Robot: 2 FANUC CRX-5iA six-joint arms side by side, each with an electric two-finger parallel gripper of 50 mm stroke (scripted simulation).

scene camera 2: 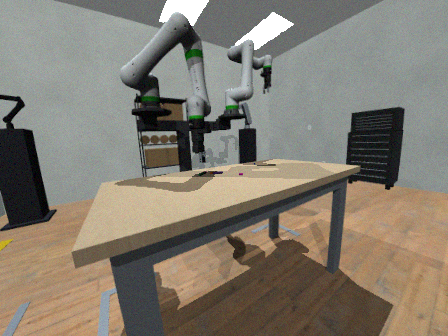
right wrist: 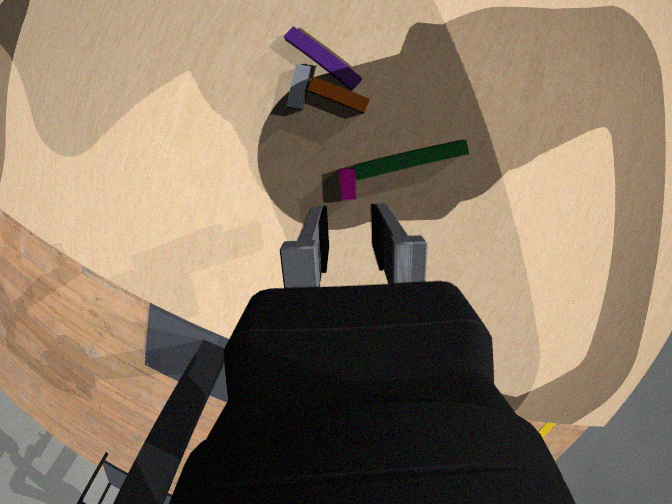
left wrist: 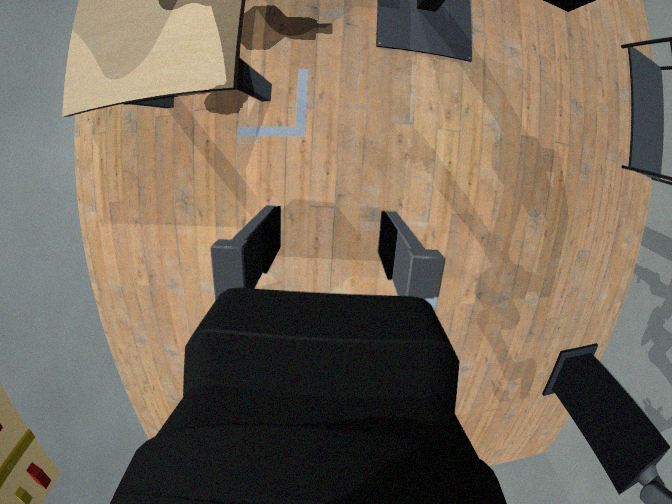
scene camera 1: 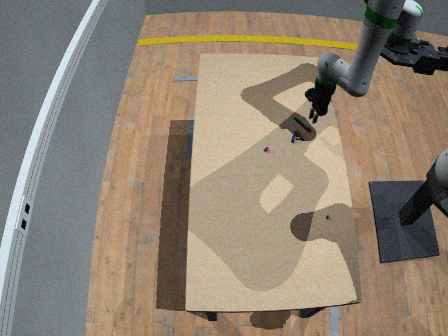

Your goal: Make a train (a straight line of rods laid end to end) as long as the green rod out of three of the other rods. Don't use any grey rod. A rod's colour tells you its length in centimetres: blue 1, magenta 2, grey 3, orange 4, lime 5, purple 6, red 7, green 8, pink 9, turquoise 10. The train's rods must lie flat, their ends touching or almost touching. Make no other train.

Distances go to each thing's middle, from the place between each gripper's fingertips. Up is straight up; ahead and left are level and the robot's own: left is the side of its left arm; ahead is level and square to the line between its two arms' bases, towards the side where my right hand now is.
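Labels:
My right gripper is 3 cm to the left of the green rod (right wrist: 404,160), 5 cm short of it and 8 cm above it. There's also an orange rod (right wrist: 319,87), and that's 3 cm to the left of my right hand, 7 cm ahead of it and 8 cm below it. As for the grey rod (right wrist: 301,77), it's 6 cm ahead of my right hand, 6 cm to the left of it and 8 cm below it.
Counting from my left hand instead, the green rod is 1080 mm to the right, 430 mm ahead and 710 mm below. The orange rod is 1020 mm to the right of my left hand, 450 mm ahead of it and 710 mm below it, while the grey rod is 990 mm to the right of that left hand, 450 mm ahead of it and 710 mm below it.

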